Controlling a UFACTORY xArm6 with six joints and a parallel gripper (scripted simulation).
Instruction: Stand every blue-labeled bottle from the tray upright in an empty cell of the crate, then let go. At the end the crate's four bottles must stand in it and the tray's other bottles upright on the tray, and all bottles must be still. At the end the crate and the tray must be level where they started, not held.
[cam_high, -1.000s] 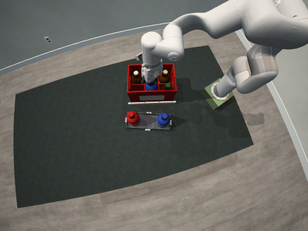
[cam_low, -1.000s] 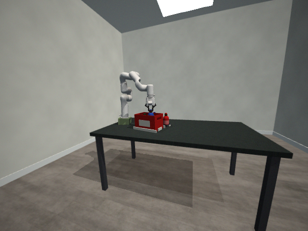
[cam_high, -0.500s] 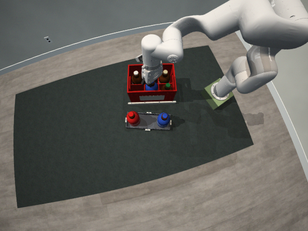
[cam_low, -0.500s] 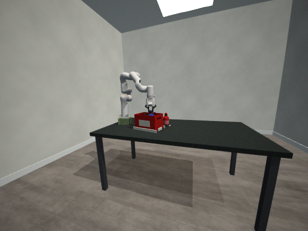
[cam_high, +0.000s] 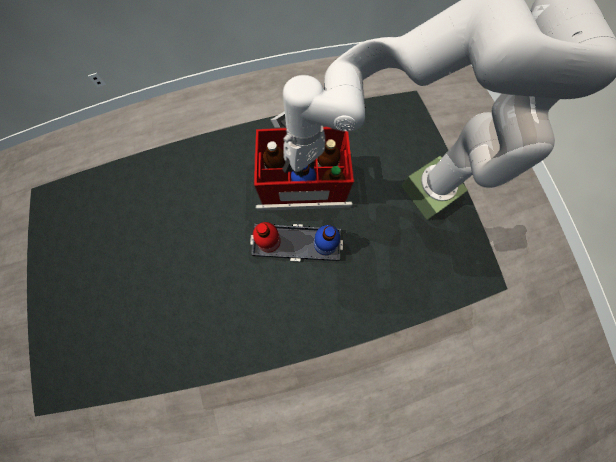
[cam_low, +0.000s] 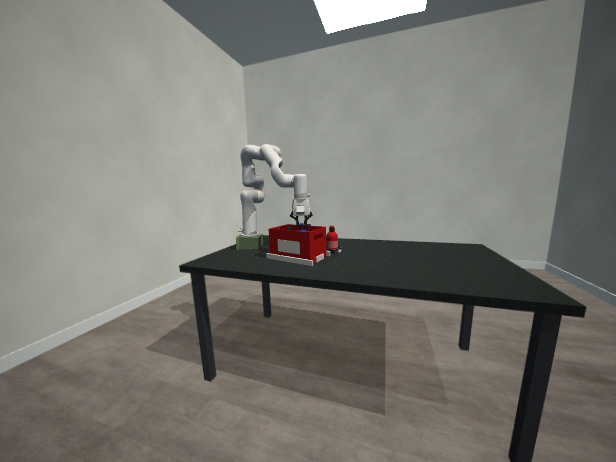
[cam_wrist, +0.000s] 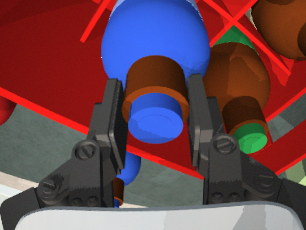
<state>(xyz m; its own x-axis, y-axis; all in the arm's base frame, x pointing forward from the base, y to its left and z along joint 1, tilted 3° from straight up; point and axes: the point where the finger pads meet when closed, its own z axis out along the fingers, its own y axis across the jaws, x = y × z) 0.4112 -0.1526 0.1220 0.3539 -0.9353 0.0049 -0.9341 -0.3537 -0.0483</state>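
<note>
Now: hand 10 mm past the crate, 40 mm to the left of it and 100 mm above it. From my hand the other things lie so: grey tray (80 mm ahead, 150 mm to the left, 180 mm below); red-labeled bottle (160 mm ahead, 120 mm to the left, 100 mm below).
</note>
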